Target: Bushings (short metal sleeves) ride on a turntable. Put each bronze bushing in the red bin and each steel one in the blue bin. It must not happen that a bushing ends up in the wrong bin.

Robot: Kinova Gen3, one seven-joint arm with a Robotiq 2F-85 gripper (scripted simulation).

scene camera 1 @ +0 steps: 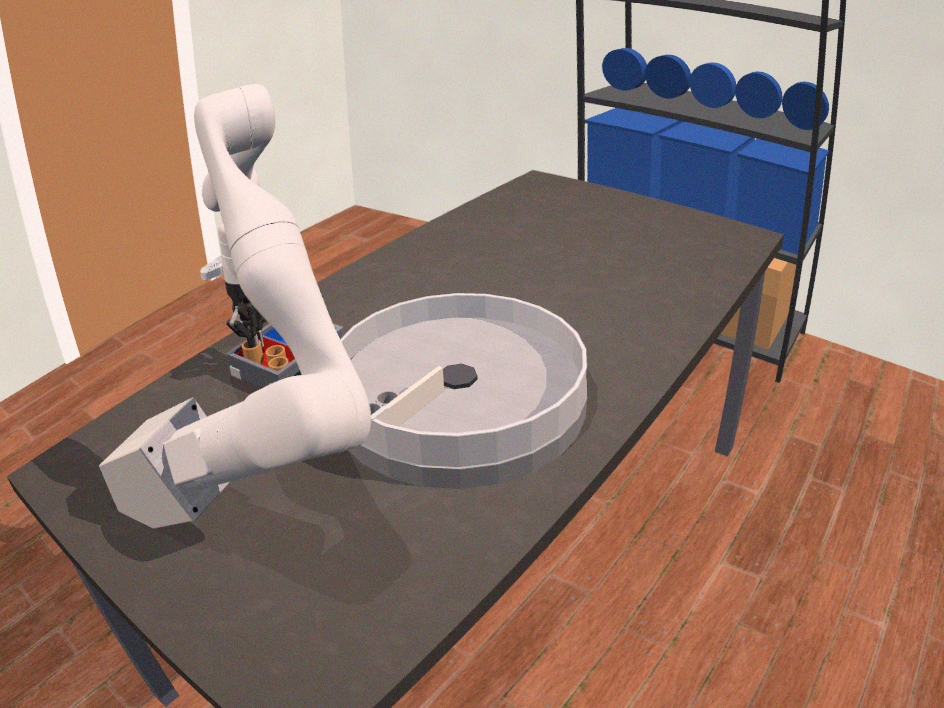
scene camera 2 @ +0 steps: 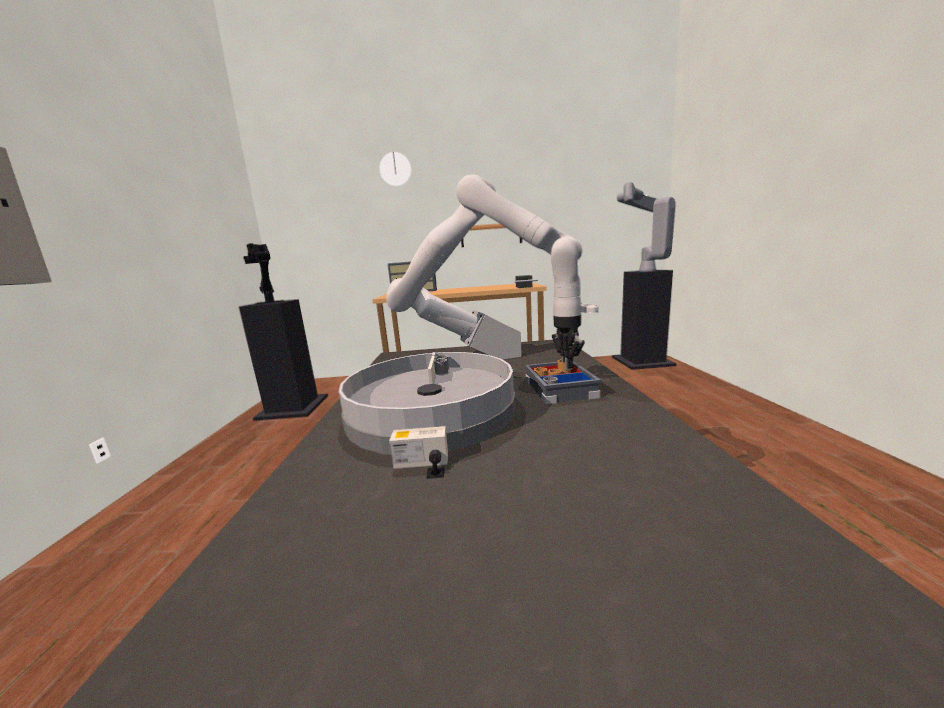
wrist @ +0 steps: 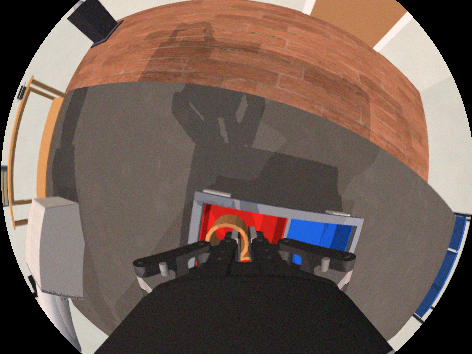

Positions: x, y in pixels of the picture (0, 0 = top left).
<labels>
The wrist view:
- my gripper: 244, 235
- bronze bushing: 233, 221
</labels>
